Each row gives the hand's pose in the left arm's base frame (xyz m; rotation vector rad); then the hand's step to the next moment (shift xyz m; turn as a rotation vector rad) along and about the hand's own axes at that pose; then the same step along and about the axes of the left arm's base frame.
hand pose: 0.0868 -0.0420 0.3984 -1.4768 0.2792 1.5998
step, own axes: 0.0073 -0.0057 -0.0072 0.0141 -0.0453 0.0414
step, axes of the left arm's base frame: 0.0100 0.0015 -0.0060 0.0069 0.0604 0.0163
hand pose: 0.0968 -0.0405 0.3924 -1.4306 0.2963 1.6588
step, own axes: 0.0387 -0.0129 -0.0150 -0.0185 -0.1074 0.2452
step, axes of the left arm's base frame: 0.0224 0.0151 -0.0341 -0.0856 0.2192 0.1290
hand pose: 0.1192 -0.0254 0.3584 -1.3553 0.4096 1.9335
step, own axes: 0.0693 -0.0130 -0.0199 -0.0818 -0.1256 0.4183
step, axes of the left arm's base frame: 0.0103 0.0228 -0.0689 -0.1782 0.3154 0.2573
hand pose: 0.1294 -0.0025 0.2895 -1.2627 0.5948 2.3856
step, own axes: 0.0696 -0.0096 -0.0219 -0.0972 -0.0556 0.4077
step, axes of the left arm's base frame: -0.0169 0.0055 -0.0714 -0.1984 0.2490 0.2782
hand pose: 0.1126 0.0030 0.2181 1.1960 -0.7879 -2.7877
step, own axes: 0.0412 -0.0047 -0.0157 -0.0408 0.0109 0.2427
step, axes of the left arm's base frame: -0.0176 -0.0111 -0.0391 -0.1383 0.1064 0.1739
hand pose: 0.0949 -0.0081 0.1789 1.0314 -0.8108 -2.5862
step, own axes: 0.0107 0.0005 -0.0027 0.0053 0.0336 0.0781
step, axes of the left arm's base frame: -0.0058 -0.0059 -0.0073 -0.0573 0.0021 0.0630
